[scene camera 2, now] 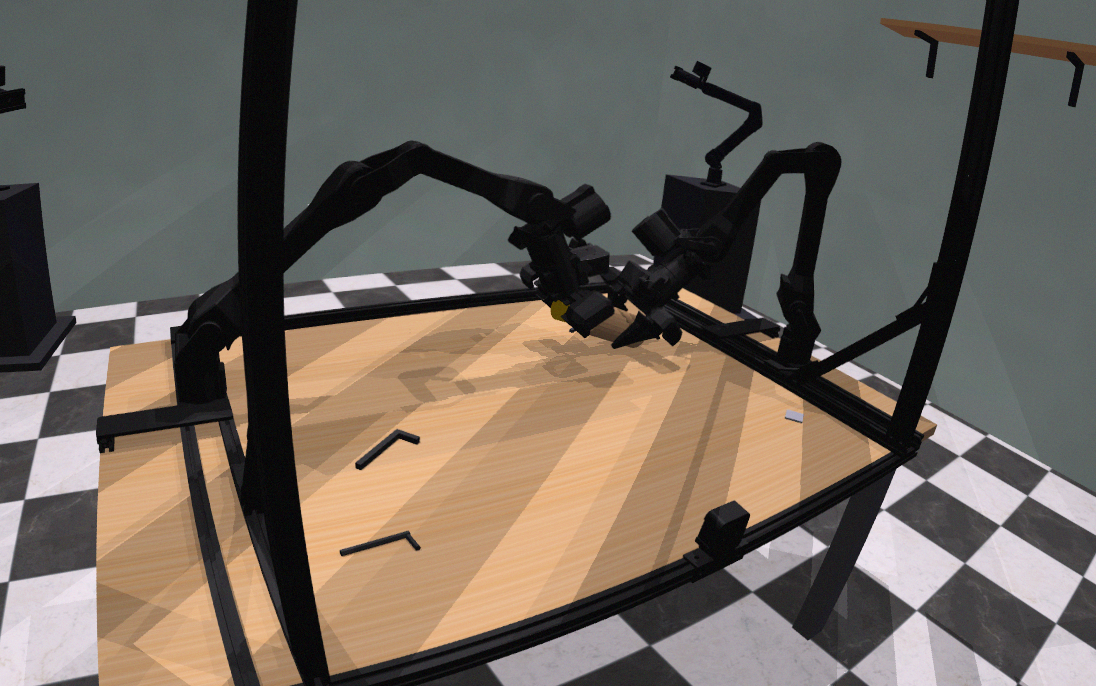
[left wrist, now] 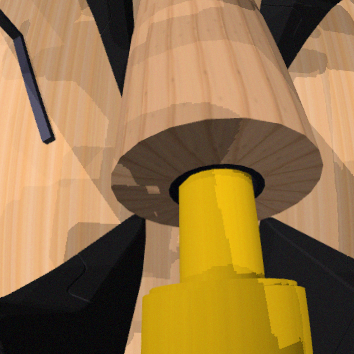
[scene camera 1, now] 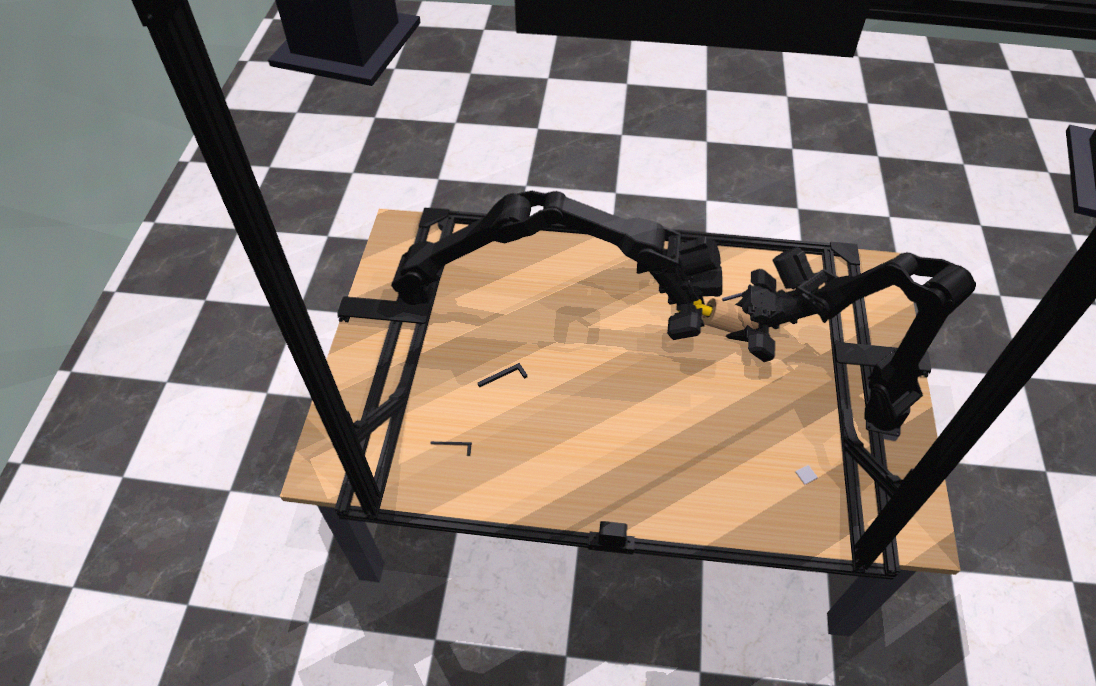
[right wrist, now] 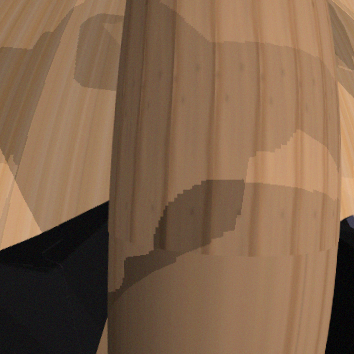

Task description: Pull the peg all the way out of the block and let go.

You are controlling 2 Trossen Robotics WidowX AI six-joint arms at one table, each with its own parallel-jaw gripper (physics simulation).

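Places are measured from the left arm's base along level axes (x right, y back, z down), in millimetres.
Pixels of known places: left gripper, fingertip midpoint: (left wrist: 202,227) (scene camera 1: 702,317); right gripper, fingertip midpoint: (scene camera 2: 602,338) (scene camera 1: 727,324) (right wrist: 207,211); left arm's base, link origin: (scene camera 2: 201,397) (scene camera 1: 415,296); right arm's base, link origin: (scene camera 2: 793,360) (scene camera 1: 882,419).
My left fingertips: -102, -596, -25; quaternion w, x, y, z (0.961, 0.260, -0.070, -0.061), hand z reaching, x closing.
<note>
Ahead of a thing's pixels: the offset from my left fingertips to its top centre, as dx, dy, dz. Level surfaces: height alone.
The wooden block @(-11, -65, -50) (scene camera 1: 726,313) (scene camera 2: 608,327) (left wrist: 215,85) (right wrist: 230,125) is a thick round cylinder, held lying above the table between the two arms. The yellow peg (scene camera 1: 702,309) (scene camera 2: 558,309) (left wrist: 225,315) has a wide head and a thinner shaft. In the left wrist view part of the shaft shows between head and block, and its end is inside the dark hole. My left gripper (scene camera 1: 697,304) (left wrist: 202,227) has a finger on each side of the peg and is shut on its head; the contact is partly hidden. My right gripper (scene camera 1: 732,316) (right wrist: 207,211) is shut on the block.
Two black L-shaped pieces @(+239, +352, +37) (scene camera 1: 502,375) @(+414, +395, +39) (scene camera 1: 452,443) lie on the wooden table @(dz +45) (scene camera 1: 566,453) toward the left. A small pale tile @(+274, -255, +42) (scene camera 1: 806,474) (scene camera 2: 793,416) lies toward the right. Black frame rails (scene camera 1: 501,527) run along the table's edges, with upright posts at the sides. The two grippers are close together.
</note>
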